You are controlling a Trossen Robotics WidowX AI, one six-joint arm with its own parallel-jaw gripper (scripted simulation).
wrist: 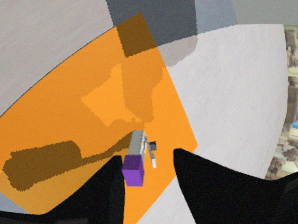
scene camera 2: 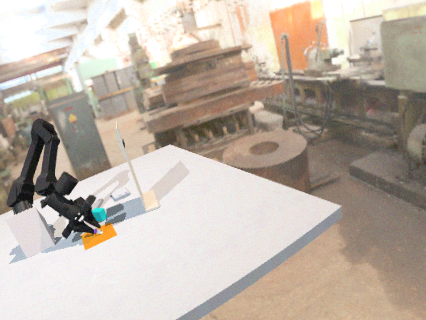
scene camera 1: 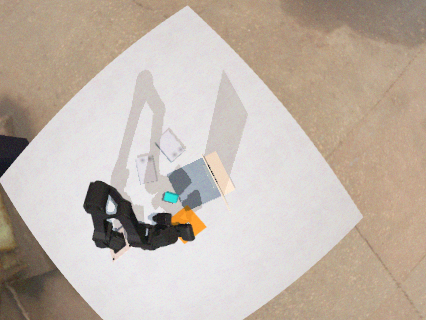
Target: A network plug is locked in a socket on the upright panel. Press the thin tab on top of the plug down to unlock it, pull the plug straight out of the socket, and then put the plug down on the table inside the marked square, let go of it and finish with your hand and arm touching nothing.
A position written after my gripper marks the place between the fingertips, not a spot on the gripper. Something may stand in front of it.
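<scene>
My gripper [scene camera 2: 98,230] is visible to me, and in the wrist view I see that same gripper [wrist: 147,159]. As for the things, there is a network plug [wrist: 133,167], and there is an orange marked square [wrist: 80,115]. I also see an upright panel [scene camera 1: 213,166].
</scene>
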